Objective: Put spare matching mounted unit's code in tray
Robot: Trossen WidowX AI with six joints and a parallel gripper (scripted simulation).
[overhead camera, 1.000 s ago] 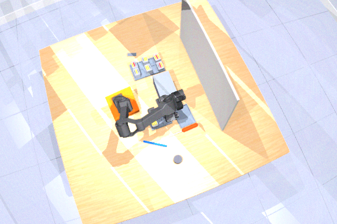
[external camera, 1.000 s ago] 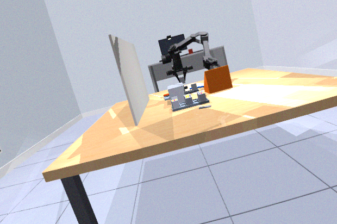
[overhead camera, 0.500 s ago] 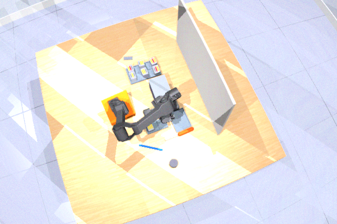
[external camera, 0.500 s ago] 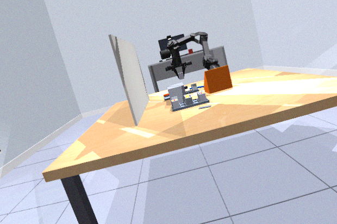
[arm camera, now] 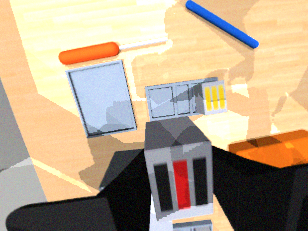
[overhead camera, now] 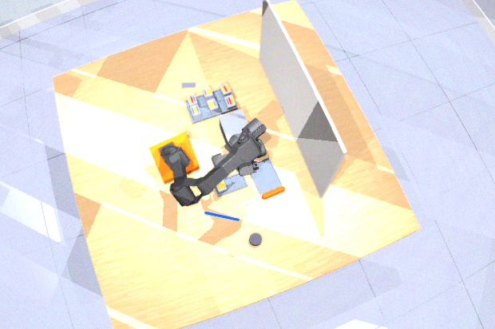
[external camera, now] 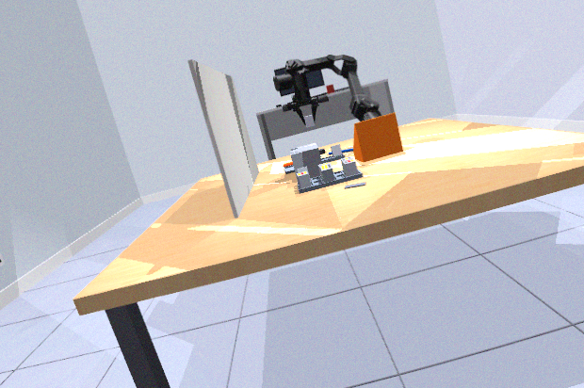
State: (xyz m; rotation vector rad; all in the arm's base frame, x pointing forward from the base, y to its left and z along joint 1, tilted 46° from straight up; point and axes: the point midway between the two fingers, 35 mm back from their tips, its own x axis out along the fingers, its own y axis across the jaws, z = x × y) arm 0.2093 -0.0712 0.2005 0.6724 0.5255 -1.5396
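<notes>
The flat grey tray lies 10 cm ahead of my gripper tip, 3 cm to the right of it and 16 cm below it. Round my gripper tip: dark tape roll 6 cm behind, 25 cm to the right, 16 cm below; then mounted unit 8 cm ahead, 17 cm to the left, 12 cm below; then blue pen 13 cm behind, 10 cm to the right, 16 cm below.
</notes>
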